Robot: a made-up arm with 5 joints. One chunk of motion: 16 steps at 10 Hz.
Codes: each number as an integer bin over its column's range. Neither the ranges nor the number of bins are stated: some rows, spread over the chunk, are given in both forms.
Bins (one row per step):
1: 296 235 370 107 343 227
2: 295 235 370 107 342 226
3: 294 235 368 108 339 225
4: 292 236 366 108 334 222
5: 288 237 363 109 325 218
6: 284 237 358 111 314 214
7: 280 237 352 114 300 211
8: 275 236 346 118 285 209
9: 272 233 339 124 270 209
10: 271 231 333 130 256 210
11: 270 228 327 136 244 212
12: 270 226 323 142 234 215
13: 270 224 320 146 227 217
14: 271 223 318 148 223 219
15: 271 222 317 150 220 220
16: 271 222 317 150 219 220
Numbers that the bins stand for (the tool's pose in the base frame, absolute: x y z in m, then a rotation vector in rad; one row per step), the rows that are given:
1: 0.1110 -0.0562 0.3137 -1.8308 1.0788 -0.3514
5: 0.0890 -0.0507 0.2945 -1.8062 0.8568 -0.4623
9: 0.0452 -0.0616 0.2288 -1.6212 0.1788 -0.5733
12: 0.0397 -0.0808 0.1849 -1.3993 -0.2651 -0.4993
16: 0.0425 -0.0918 0.1685 -1.3007 -0.4500 -0.4377
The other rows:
2: 0.1082 -0.0562 0.3137 -1.8308 1.0664 -0.3637
3: 0.1055 -0.0562 0.3082 -1.8185 1.0295 -0.3760
4: 0.1000 -0.0534 0.3027 -1.8185 0.9678 -0.4130
6: 0.0781 -0.0507 0.2808 -1.7815 0.7212 -0.5116
7: 0.0671 -0.0507 0.2644 -1.7445 0.5486 -0.5486
8: 0.0534 -0.0534 0.2479 -1.6952 0.3637 -0.5733
10: 0.0425 -0.0671 0.2123 -1.5473 0.0062 -0.5610
11: 0.0397 -0.0753 0.1959 -1.4733 -0.1418 -0.5363
13: 0.0397 -0.0863 0.1767 -1.3500 -0.3514 -0.4747
14: 0.0425 -0.0890 0.1712 -1.3253 -0.4007 -0.4500
15: 0.0425 -0.0918 0.1685 -1.3007 -0.4377 -0.4377

